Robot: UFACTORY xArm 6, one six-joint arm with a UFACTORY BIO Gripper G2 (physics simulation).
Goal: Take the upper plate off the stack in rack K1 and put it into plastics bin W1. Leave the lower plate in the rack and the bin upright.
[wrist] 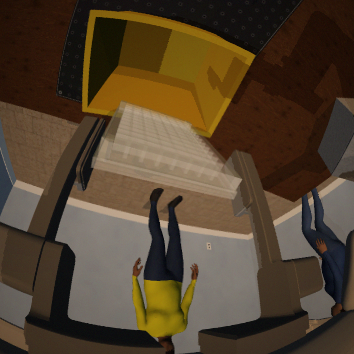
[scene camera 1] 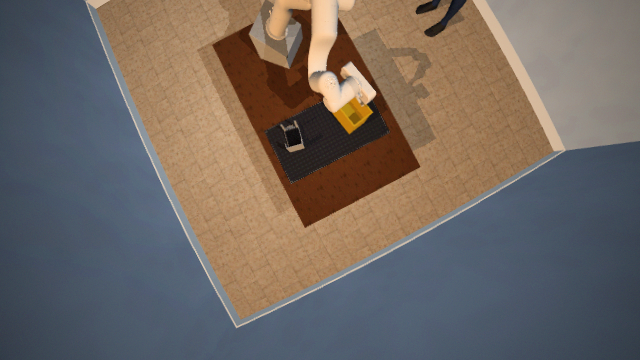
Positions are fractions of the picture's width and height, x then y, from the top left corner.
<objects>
yellow bin W1: wrist 0.46, 0.18; scene camera 1 0.55, 0.32
</objects>
